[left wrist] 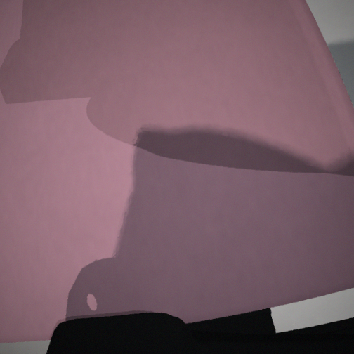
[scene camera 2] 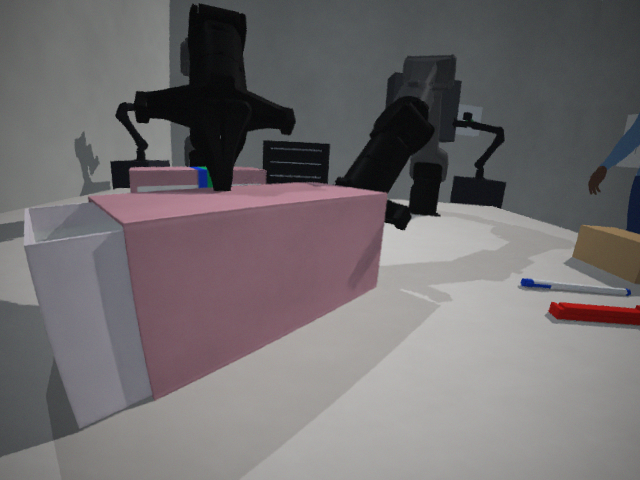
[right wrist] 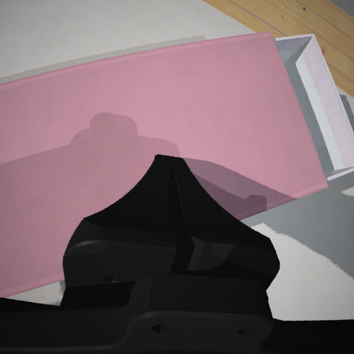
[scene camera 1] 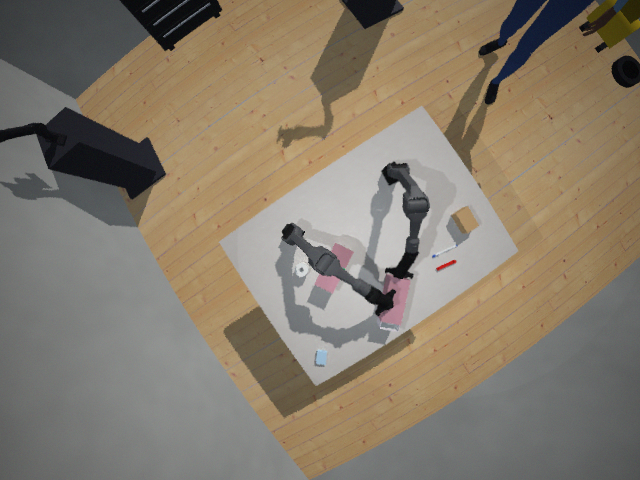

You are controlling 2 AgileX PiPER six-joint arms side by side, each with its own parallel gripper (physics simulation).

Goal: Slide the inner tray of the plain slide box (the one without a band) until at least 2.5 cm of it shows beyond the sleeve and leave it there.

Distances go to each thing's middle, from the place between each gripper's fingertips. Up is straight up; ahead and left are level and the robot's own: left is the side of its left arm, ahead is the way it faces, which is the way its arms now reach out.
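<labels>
Blue-white pen (scene camera 2: 524,282): 33 cm to the left of my left hand, 1 cm ahead of it and 2 cm below it.
My right hand is 410 mm to the right of the blue-white pen, 110 mm above it and 70 mm past it.
</labels>
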